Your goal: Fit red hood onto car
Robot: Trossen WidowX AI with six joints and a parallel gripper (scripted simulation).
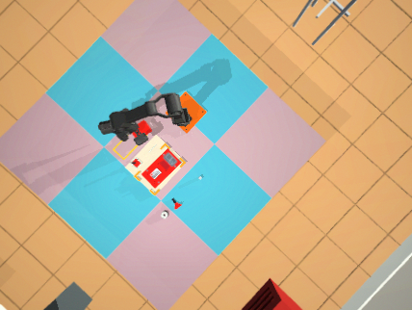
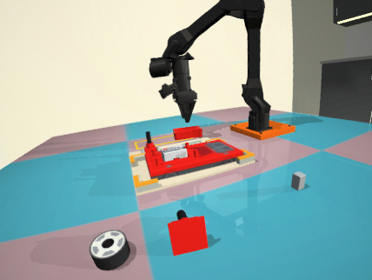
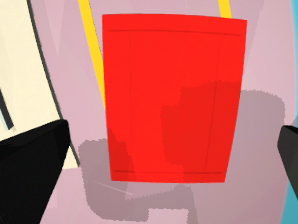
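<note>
My gripper tip is now 40 mm above the red hood. Round my gripper tip: grey engine block 120 mm ahead, 230 mm to the left, 30 mm below; then black-and-white wheel 260 mm ahead, 400 mm to the left, 50 mm below.
</note>
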